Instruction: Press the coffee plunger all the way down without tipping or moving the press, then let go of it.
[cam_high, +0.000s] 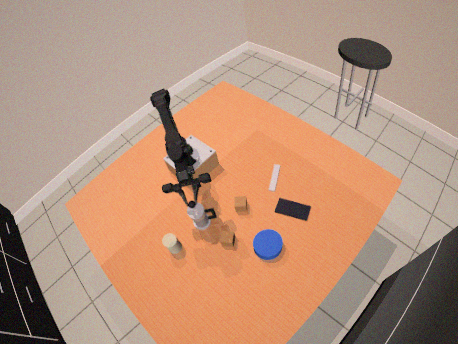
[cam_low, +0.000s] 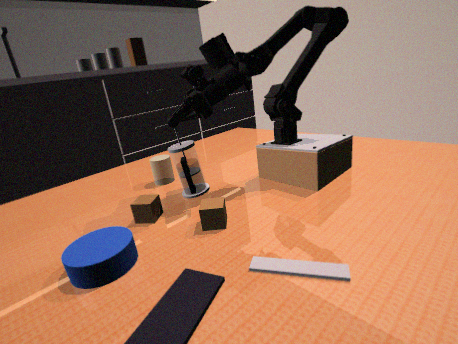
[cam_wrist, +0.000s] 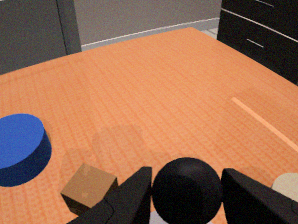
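My gripper tip is now 1 cm past the coffee press, 2 cm to the right of it and 10 cm above it. The rest, counted from my gripper tip: white bar 6 cm ahead, 40 cm to the left, 20 cm below.
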